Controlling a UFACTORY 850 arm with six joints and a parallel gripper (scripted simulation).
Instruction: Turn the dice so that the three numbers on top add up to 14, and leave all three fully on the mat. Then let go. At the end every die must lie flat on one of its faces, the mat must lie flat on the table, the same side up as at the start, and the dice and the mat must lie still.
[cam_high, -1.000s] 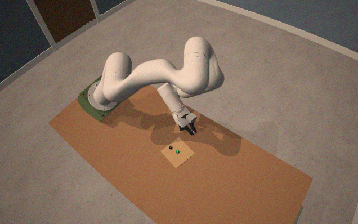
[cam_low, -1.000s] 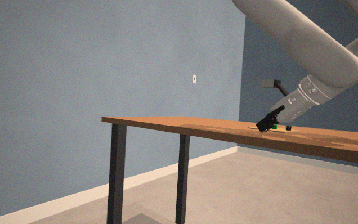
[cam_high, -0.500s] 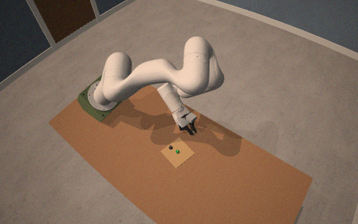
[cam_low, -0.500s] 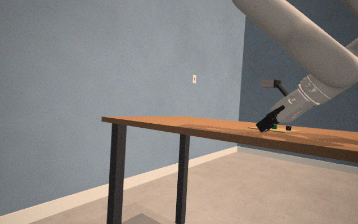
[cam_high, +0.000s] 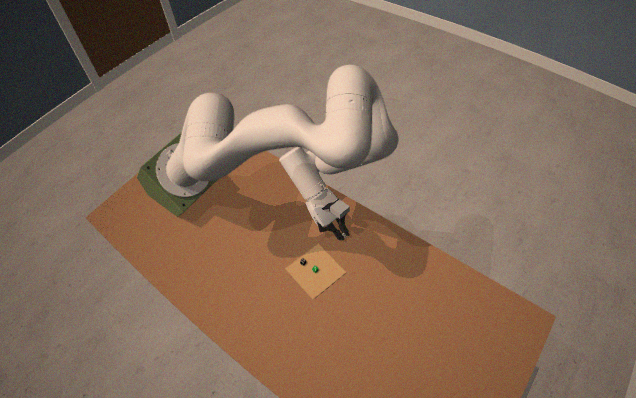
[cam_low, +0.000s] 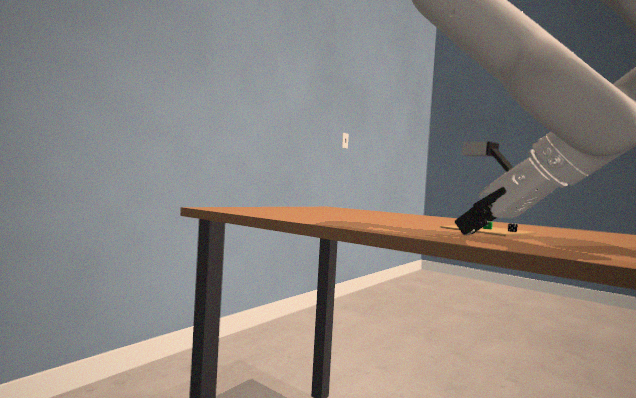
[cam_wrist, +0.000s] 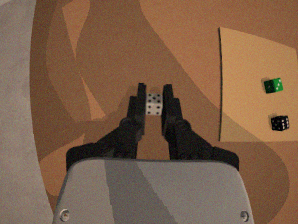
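The black die is 5 cm behind my hand, 15 cm to the right of it and 1 cm below it. The rest, counted from my hand: white die 1 cm ahead, 2 cm below; then green die 1 cm behind, 15 cm to the right, 1 cm below; then mat 1 cm behind, 15 cm to the right, 2 cm below.
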